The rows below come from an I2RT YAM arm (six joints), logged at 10 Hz.
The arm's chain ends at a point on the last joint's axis. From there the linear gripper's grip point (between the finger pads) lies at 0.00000 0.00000 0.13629 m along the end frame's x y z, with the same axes.
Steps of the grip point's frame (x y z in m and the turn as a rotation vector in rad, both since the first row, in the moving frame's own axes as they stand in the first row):
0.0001, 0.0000, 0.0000, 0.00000, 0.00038, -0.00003
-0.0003, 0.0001, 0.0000, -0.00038, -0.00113, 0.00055
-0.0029, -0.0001, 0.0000, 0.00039, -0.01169, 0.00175
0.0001, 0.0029, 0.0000, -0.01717, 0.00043, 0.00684
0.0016, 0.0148, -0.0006, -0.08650, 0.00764, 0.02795
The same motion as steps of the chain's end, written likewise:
0.0000, 0.0000, 0.0000, 0.00000, 0.00038, -0.00003
-0.0001, 0.0000, 0.0000, -0.00038, -0.00113, 0.00055
-0.0013, 0.0000, 0.0000, 0.00039, -0.01169, 0.00175
0.0000, 0.0006, 0.0000, -0.01717, 0.00043, 0.00684
0.0007, 0.0030, -0.0001, -0.08650, 0.00764, 0.02795

